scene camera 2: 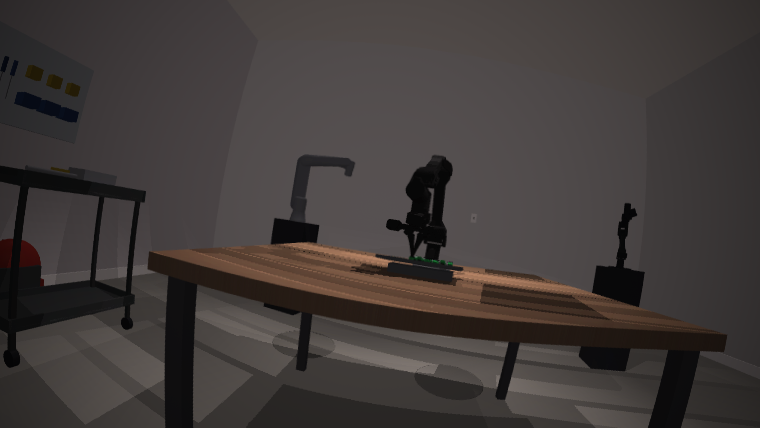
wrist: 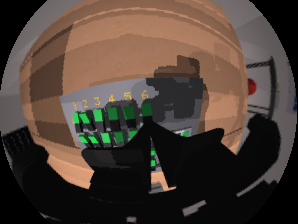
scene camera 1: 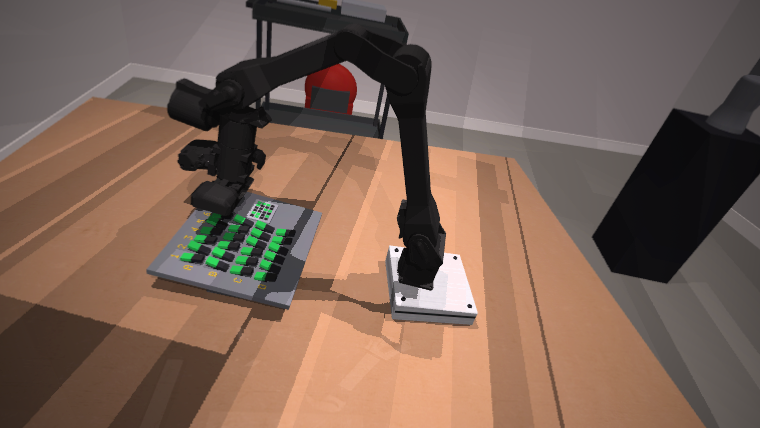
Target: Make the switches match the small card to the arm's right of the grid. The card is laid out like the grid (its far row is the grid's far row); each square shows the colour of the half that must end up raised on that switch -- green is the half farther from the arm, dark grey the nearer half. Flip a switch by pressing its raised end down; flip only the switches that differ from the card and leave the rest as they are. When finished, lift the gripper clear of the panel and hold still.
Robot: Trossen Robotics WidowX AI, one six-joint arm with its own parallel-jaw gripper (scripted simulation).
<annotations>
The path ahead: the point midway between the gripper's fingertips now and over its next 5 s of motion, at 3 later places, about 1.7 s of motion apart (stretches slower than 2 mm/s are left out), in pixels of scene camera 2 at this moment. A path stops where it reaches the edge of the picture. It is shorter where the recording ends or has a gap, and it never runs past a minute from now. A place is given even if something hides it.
The gripper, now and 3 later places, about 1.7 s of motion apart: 412,255; 423,239; 422,257; 427,242
</annotations>
